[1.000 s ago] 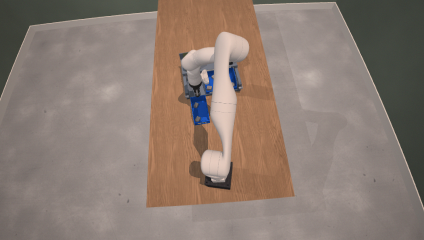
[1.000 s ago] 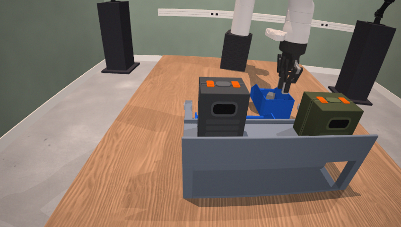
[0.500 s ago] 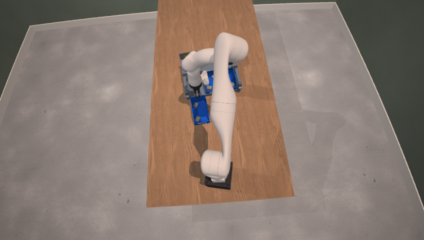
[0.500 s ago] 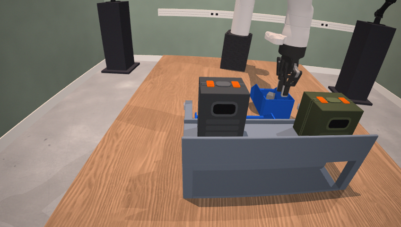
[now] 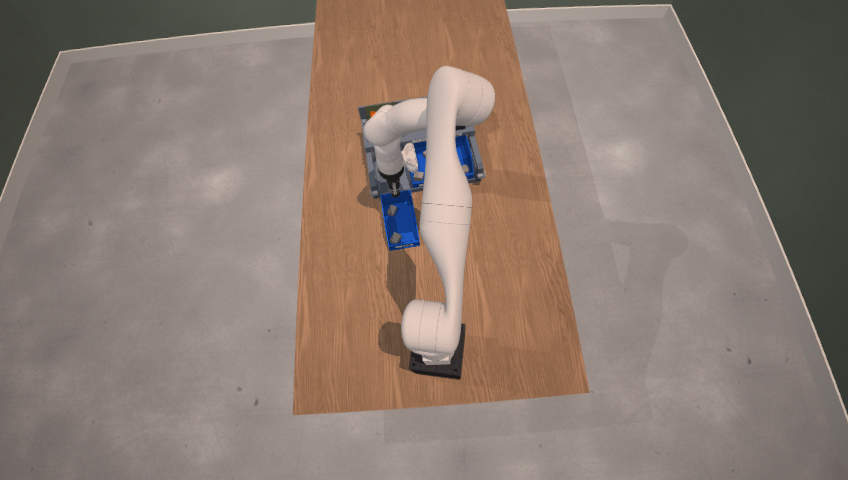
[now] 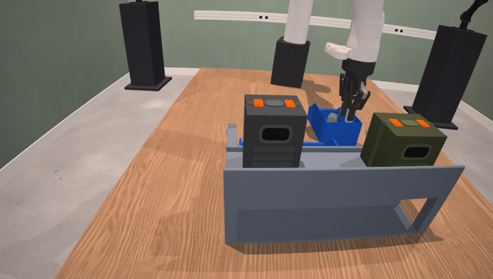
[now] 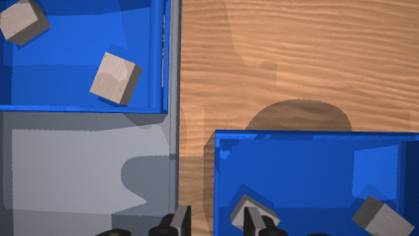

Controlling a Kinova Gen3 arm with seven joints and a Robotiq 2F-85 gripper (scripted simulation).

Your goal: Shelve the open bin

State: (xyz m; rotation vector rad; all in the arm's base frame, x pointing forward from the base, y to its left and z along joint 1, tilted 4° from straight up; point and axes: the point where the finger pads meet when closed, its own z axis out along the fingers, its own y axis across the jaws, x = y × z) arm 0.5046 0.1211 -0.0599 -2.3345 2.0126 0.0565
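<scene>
My gripper is now 3 cm past the grey part, 2 cm to the right of it and 9 cm above it. From my hand the other things lie so: grey shelf (17 cm ahead, 9 cm to the right, 4 cm below).
</scene>
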